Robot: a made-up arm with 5 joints.
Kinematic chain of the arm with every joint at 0, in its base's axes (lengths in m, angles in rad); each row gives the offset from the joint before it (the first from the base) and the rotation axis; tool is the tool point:
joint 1: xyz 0 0 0.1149 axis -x
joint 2: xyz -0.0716 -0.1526 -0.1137 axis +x
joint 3: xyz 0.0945 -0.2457 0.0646 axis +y
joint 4: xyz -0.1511 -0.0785 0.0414 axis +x
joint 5: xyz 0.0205 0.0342 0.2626 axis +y
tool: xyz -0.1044 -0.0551 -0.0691
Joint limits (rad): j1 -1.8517..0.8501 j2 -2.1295..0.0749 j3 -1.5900..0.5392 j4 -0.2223..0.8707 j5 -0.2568..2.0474
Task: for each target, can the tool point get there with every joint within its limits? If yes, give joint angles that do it. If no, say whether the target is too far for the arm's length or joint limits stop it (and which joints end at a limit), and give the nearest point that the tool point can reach.
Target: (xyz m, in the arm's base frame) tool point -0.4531 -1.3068 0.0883
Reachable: no: too far | nearest point -0.2504 -0.8162 0.0983 | short by 0.531 m
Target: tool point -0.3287 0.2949 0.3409
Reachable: yes | joints 0.5194 -1.8122 -0.5111 0.6193 0.8672
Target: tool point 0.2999 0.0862 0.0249
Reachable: no: joint limits stop it (at a limit: joint 1, joint 3, joint 4, joint 5) | nearest point 0.1167 0.3241 -0.0883 | short by 0.321 m
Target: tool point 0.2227 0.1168 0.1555
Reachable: no: joint limits stop it (at a limit: joint 3, joint 4, joint 5) | nearest point 0.1167 0.3540 0.2379 | short by 0.273 m
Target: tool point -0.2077 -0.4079 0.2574
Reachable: yes | joints -1.5618 -1.2830 0.0109 0.2246 1.1756
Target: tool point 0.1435 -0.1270 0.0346
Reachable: no: joint limits stop it (at a limit: joint 1, joint 3, joint 4, joint 5) | nearest point -0.0524 -0.3148 0.0581 | short by 0.272 m
